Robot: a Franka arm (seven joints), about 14 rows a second.
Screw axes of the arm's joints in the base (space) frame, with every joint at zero. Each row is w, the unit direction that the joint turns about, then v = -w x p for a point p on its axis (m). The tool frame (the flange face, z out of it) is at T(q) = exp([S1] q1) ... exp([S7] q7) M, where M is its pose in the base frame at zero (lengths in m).
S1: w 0 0 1 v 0 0 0
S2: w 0 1 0 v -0.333 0 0
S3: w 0 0 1 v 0 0 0
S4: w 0 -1 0 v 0.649 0 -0.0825
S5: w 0 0 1 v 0 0 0
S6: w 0 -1 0 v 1.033 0 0
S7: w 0 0 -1 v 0 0.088 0
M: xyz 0.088 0 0.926 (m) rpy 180 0 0 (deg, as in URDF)
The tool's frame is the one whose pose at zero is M.
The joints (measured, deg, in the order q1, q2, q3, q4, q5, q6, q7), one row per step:
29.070, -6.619, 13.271, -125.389, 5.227, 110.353, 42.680
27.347, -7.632, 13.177, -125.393, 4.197, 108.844, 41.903
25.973, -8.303, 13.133, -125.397, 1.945, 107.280, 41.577
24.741, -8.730, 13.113, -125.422, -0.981, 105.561, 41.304
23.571, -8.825, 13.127, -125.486, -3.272, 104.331, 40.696
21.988, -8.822, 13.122, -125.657, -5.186, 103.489, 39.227
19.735, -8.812, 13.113, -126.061, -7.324, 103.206, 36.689
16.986, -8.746, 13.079, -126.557, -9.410, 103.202, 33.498
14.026, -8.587, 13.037, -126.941, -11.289, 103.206, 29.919
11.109, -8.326, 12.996, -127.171, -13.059, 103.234, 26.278
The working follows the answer.
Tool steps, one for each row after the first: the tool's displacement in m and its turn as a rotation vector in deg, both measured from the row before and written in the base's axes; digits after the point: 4 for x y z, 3 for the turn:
0.0073, -0.0152, 0.0065, -1.039, -0.252, -0.493
0.0060, -0.0140, 0.0036, -2.175, -0.585, -0.027
0.0055, -0.0140, 0.0014, -2.926, -0.556, 0.304
0.0055, -0.0122, -0.0009, -2.335, -0.165, 0.388
0.0074, -0.0145, -0.0020, -1.836, 0.151, 0.612
0.0103, -0.0195, -0.0031, -1.687, 0.171, 1.106
0.0117, -0.0234, -0.0038, -1.487, 0.445, 1.213
0.0116, -0.0250, -0.0037, -1.242, 0.812, 1.259
0.0106, -0.0247, -0.0032, -1.068, 0.981, 1.304

Tool pose at each row, in the base's axes (x y z in m, rotation vector in deg; rounded; the steps above come from the unrounded poses):
0.3595, 0.3384, 0.4237, 176.083, -4.187, -13.092
0.3668, 0.3232, 0.4302, 175.098, -5.047, -12.620
0.3728, 0.3092, 0.4338, 173.013, -5.300, -11.497
0.3783, 0.2952, 0.4352, 170.165, -5.104, -10.334
0.3837, 0.2830, 0.4343, 167.854, -4.701, -9.816
0.3912, 0.2685, 0.4324, 166.001, -3.901, -9.776
0.4015, 0.2490, 0.4293, 164.279, -2.392, -9.688
0.4132, 0.2256, 0.4255, 162.713, -0.687, -9.983
0.4248, 0.2006, 0.4219, 161.337, 1.157, -10.790
0.4354, 0.1759, 0.4186, 160.092, 3.098, -11.819

